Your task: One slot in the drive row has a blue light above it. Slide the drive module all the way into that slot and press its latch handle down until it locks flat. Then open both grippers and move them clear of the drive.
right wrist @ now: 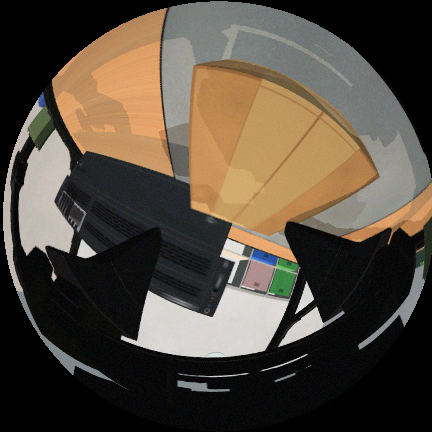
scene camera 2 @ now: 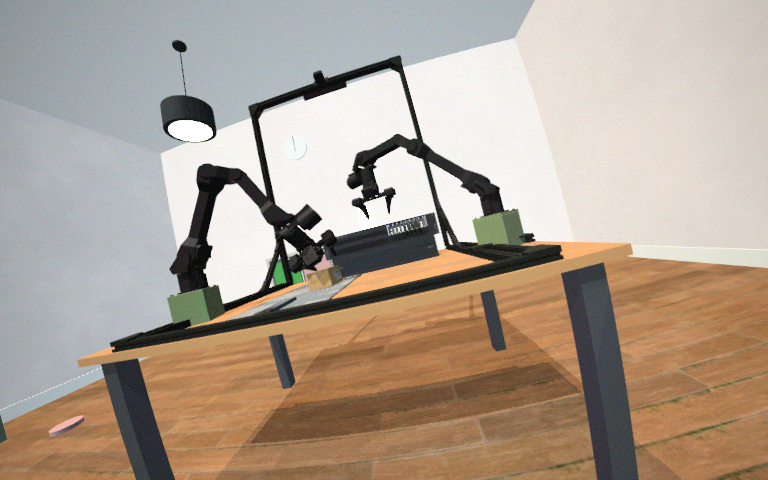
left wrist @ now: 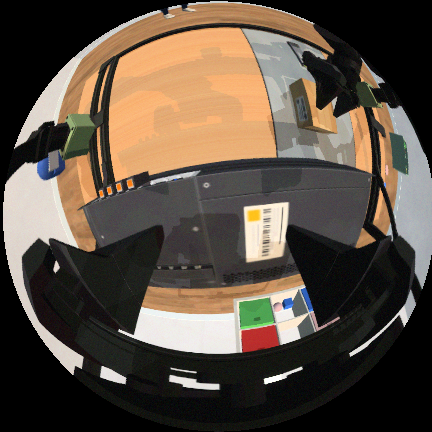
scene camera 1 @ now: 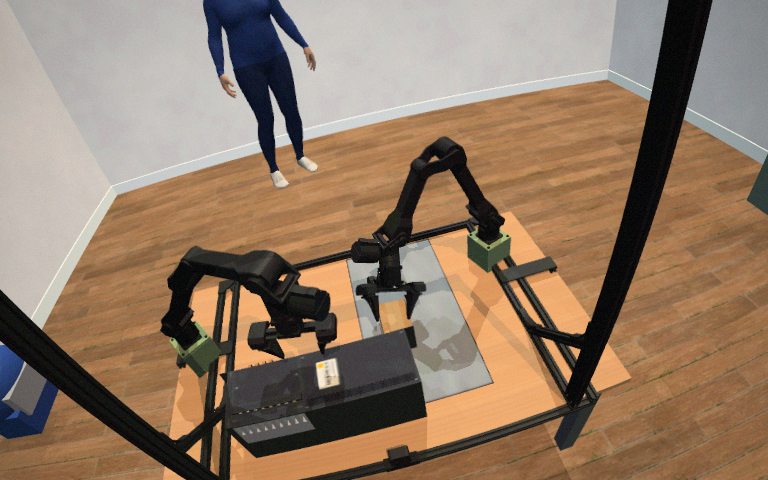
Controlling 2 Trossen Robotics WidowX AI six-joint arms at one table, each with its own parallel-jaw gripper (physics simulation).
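Frame: origin at the left arm's base, x ahead, y left, z up, level; metres.
Where they show: left gripper, fingertip midpoint: (scene camera 2: 379, 216) (left wrist: 226, 231) (scene camera 1: 303, 355); right gripper, fingertip midpoint: (right wrist: 224, 231) (scene camera 2: 326, 262) (left wrist: 327, 112) (scene camera 1: 393, 320); left arm's base, origin of the base link: (scene camera 2: 494, 214) (left wrist: 63, 135) (scene camera 1: 188, 338); right arm's base, origin of the base link: (scene camera 2: 194, 290) (scene camera 1: 489, 235).
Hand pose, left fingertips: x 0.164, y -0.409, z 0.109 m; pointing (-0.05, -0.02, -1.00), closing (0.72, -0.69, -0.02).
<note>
Things, the pixels of their top centre, and the offset from my left fingertips. "spot": a spot on its surface instead. Level surfaces: height alone.
- black drive chassis, middle of its top: (left wrist: 243, 242) (scene camera 1: 316, 378) (right wrist: 106, 249) (scene camera 2: 378, 227) dx -0.012, dy -0.042, dz -0.040 m
- pale strip, surface spot: (left wrist: 175, 178) spot: dx -0.013, dy +0.051, dz -0.044 m
- cardboard box, middle of its top: (right wrist: 252, 196) (left wrist: 321, 103) (scene camera 1: 394, 316) (scene camera 2: 323, 268) dx +0.279, dy +0.001, dz -0.151 m
- grey mat, its level: dz -0.214 m
- dark flat thing, middle of its top: (scene camera 2: 276, 304) (left wrist: 301, 53) dx +0.464, dy +0.156, dz -0.205 m
The black drive chassis (scene camera 1: 368, 367) (scene camera 2: 385, 257) (left wrist: 225, 195) (right wrist: 135, 175) stands at the table's edge. Its drive row (scene camera 2: 406, 225) (right wrist: 72, 210) is small; in the left wrist view several orange tabs (left wrist: 120, 186) and a pale strip (left wrist: 175, 178) with a small blue mark show there. I cannot tell which slot has the blue light. No loose drive module can be made out. My left gripper (scene camera 1: 302, 354) (scene camera 2: 378, 215) (left wrist: 226, 231) is open and empty above the chassis. My right gripper (scene camera 1: 393, 318) (left wrist: 327, 112) (right wrist: 224, 231) is open and empty, its fingers above a cardboard box (scene camera 1: 395, 315) (scene camera 2: 324, 279) (left wrist: 312, 107) (right wrist: 280, 150).
The box stands on a grey mat (scene camera 1: 453, 350) (left wrist: 265, 65) (right wrist: 175, 30) beside the chassis. A dark flat thing (scene camera 2: 283, 303) lies on the mat. Black frame posts (scene camera 1: 628, 226) rise at the table's edge. Coloured bins (left wrist: 257, 312) (right wrist: 257, 275) stand beyond. A person (scene camera 1: 254, 84) stands behind.
</note>
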